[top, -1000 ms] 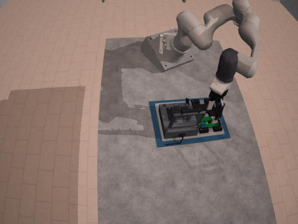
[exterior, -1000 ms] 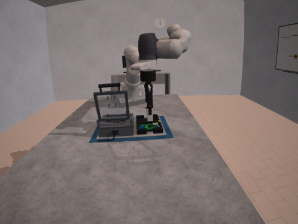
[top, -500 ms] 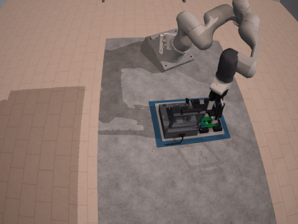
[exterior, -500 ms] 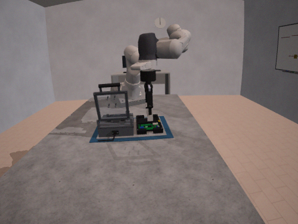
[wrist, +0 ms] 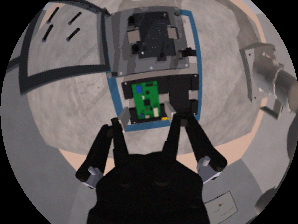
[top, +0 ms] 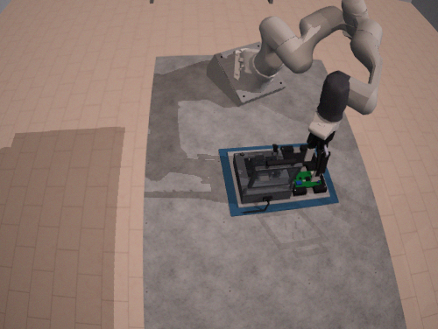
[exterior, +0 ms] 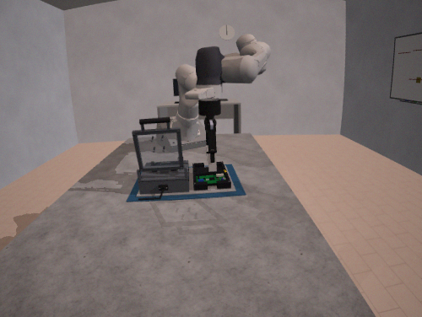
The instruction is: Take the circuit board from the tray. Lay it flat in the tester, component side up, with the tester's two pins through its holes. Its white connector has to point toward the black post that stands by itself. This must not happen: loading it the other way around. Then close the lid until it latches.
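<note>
My gripper is now 80 mm above the green circuit board. Also, from my hand: tester bed: 40 mm behind, 170 mm to the right, 20 mm below; then framed clear lid: 80 mm ahead, 170 mm to the right, 90 mm above.
</note>
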